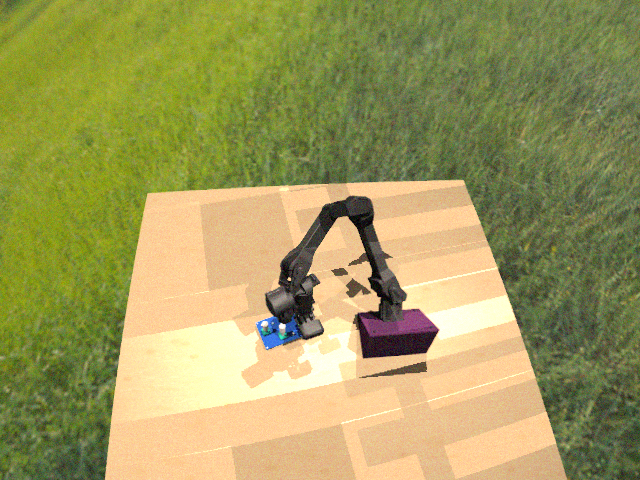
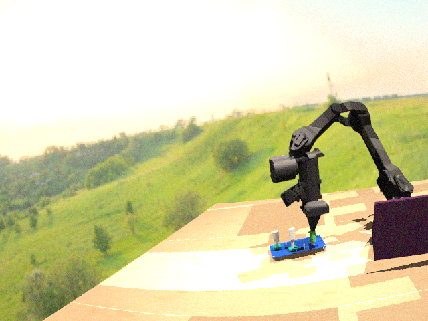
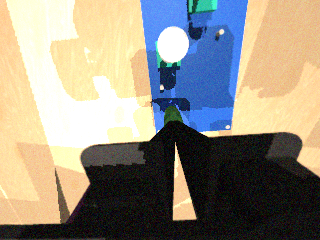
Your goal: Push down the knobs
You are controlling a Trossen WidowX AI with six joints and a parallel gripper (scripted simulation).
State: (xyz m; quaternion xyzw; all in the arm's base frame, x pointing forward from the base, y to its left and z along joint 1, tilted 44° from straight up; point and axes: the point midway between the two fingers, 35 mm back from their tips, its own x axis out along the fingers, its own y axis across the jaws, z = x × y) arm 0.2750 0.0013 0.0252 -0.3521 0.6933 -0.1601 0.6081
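My gripper tip is 20 mm above the green knob. Round my gripper tip: grey knob (110 mm ahead, 10 mm below).
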